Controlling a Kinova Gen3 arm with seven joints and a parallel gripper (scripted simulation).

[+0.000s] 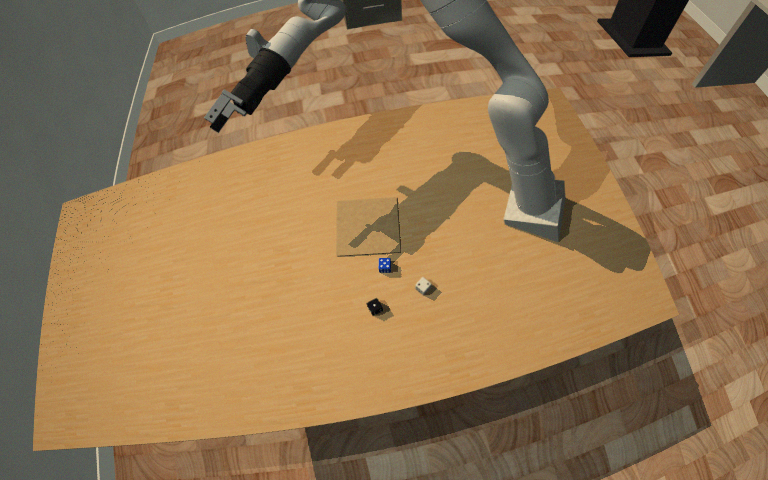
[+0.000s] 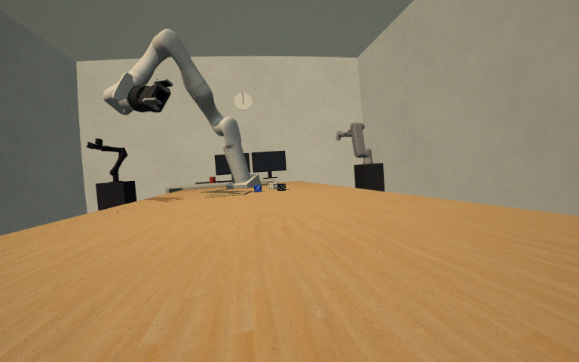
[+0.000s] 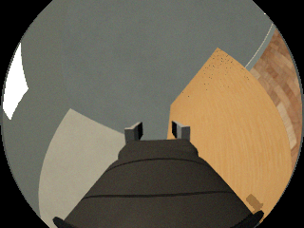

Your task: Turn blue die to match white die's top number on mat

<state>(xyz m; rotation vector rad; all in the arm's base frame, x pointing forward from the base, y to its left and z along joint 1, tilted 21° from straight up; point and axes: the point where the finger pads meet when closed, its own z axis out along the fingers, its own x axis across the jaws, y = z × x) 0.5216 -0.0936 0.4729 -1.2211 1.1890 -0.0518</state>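
Now: hand 290 mm above the blue die, 260 mm past it and 250 mm to the right of it. Also, from my hand: tan mat (300 mm below, 240 mm behind, 140 mm to the left); then black die (330 mm to the left, 290 mm below, 220 mm behind); then white die (330 mm behind, 310 mm to the left, 290 mm below).
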